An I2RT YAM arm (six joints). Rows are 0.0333 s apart.
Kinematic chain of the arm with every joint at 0, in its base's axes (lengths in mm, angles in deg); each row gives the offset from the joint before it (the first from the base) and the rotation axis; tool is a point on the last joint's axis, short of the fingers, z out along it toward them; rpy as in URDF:
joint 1: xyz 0 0 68 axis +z
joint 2: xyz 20 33.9 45.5 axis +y
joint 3: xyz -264 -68.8 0 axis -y
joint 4: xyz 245 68.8 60 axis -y
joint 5: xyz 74 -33.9 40.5 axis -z
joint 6: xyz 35.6 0 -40.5 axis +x
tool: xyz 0 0 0 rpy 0 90 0
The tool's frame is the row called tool.
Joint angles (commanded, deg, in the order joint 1, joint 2, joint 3, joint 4, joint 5, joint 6), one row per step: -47.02, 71.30, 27.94, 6.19, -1.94, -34.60; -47.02, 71.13, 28.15, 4.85, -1.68, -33.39; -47.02, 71.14, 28.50, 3.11, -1.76, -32.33; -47.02, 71.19, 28.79, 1.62, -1.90, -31.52; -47.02, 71.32, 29.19, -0.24, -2.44, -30.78; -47.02, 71.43, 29.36, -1.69, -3.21, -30.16; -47.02, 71.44, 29.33, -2.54, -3.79, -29.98
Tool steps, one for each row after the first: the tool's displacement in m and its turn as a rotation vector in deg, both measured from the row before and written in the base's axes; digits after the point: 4 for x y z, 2 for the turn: -0.0008, 0.0006, -0.0003, 1.27, 0.10, -0.94; -0.0006, 0.0007, -0.0008, 1.64, 0.34, -0.60; -0.0005, 0.0007, -0.0008, 1.42, 0.35, -0.42; -0.0004, 0.0009, -0.0010, 1.81, 0.44, -0.09; -0.0005, 0.0012, -0.0015, 1.71, 0.25, 0.14; -0.0006, 0.0012, -0.0013, 1.02, 0.22, 0.29
